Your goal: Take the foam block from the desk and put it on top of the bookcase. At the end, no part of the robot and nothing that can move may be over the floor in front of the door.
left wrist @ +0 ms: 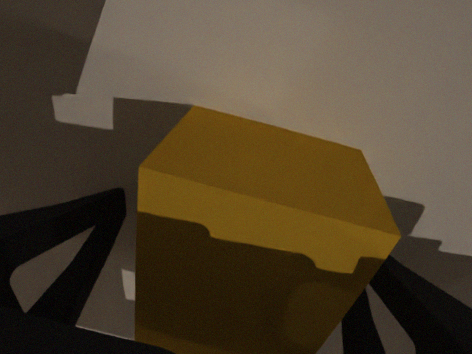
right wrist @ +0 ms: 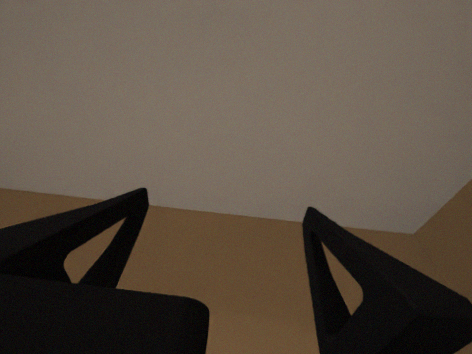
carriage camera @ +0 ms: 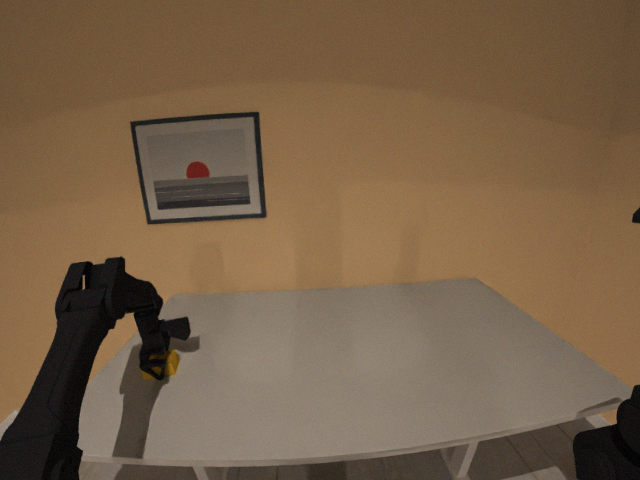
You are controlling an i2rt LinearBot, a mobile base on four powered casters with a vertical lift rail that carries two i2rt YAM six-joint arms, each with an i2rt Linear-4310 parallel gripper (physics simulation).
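Frame: origin at the left arm's base, x right, y ahead, z up, level; millimetres.
Seen in the pictures: left gripper, fingertip midpoint: (left wrist: pixel 232 220) (carriage camera: pixel 162 368); right gripper, fingertip midpoint: (right wrist: pixel 226 205).
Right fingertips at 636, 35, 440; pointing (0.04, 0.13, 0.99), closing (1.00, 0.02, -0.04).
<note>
A point is followed by its place in that frame, as x, y, z.
The yellow foam block (carriage camera: pixel 172 363) @[-128, 458, -119] (left wrist: pixel 265 195) @[-136, 484, -114] lies on the desk (carriage camera: pixel 336 372) @[349, 459, -157] (left wrist: pixel 320 60) @[-110, 483, -157], at the left in the carriage view. My left gripper (carriage camera: pixel 156 368) @[-180, 476, -156] (left wrist: pixel 232 220) @[-180, 476, -156] is open and down at the block, with one finger on each side of it. In the left wrist view a small gap shows between the block and the left-hand finger; the right-hand fingertip is partly hidden behind the block. My right gripper (right wrist: pixel 226 205) @[636, 35, 440] is open and empty, away from the desk. The bookcase and the door do not show in these views.
A framed picture (carriage camera: pixel 206 212) @[-180, 990, 228] hangs on the orange wall (carriage camera: pixel 361 206) @[517, 1060, 217] (right wrist: pixel 240 260) @[718, 1072, 1001] behind the desk. The right arm (carriage camera: pixel 602 452) @[594, 22, 131] shows at the right edge of the carriage view. Wooden floor (carriage camera: pixel 532 444) @[1504, 704, -1108] shows below the desk's front edge. A pale flat surface (right wrist: pixel 225 100) @[585, 301, 1330] meets the wall in the right wrist view.
</note>
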